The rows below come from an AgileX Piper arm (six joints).
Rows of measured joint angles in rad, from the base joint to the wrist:
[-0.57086, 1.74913, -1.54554, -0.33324, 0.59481, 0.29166]
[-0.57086, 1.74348, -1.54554, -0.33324, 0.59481, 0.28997]
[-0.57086, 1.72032, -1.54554, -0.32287, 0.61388, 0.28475]
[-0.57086, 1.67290, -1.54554, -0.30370, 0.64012, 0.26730]
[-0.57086, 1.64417, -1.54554, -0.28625, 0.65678, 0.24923]
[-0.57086, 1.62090, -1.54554, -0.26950, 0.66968, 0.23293]
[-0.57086, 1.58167, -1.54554, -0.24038, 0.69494, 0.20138]
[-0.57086, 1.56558, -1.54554, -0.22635, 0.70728, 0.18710]
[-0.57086, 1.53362, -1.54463, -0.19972, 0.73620, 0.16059]
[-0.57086, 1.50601, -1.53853, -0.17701, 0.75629, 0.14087]
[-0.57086, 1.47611, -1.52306, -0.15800, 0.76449, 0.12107]
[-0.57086, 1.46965, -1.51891, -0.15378, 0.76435, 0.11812]
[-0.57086, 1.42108, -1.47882, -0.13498, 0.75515, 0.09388]
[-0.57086, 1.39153, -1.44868, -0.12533, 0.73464, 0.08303]
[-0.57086, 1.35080, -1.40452, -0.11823, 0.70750, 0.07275]
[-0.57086, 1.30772, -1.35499, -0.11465, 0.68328, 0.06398]
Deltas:
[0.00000, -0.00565, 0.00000, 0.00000, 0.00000, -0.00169]
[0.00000, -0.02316, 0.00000, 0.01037, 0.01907, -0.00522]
[0.00000, -0.04742, 0.00000, 0.01917, 0.02624, -0.01745]
[0.00000, -0.02873, 0.00000, 0.01745, 0.01666, -0.01807]
[0.00000, -0.02327, 0.00000, 0.01675, 0.01290, -0.01630]
[0.00000, -0.03923, 0.00000, 0.02912, 0.02526, -0.03155]
[0.00000, -0.01609, 0.00000, 0.01403, 0.01234, -0.01428]
[0.00000, -0.03196, 0.00091, 0.02663, 0.02892, -0.02651]
[0.00000, -0.02761, 0.00610, 0.02271, 0.02009, -0.01972]
[0.00000, -0.02990, 0.01547, 0.01901, 0.00820, -0.01980]
[0.00000, -0.00646, 0.00415, 0.00422, -0.00014, -0.00295]
[0.00000, -0.04857, 0.04009, 0.01880, -0.00920, -0.02424]
[0.00000, -0.02955, 0.03014, 0.00965, -0.02051, -0.01085]
[0.00000, -0.04073, 0.04416, 0.00710, -0.02714, -0.01028]
[0.00000, -0.04308, 0.04953, 0.00358, -0.02422, -0.00877]

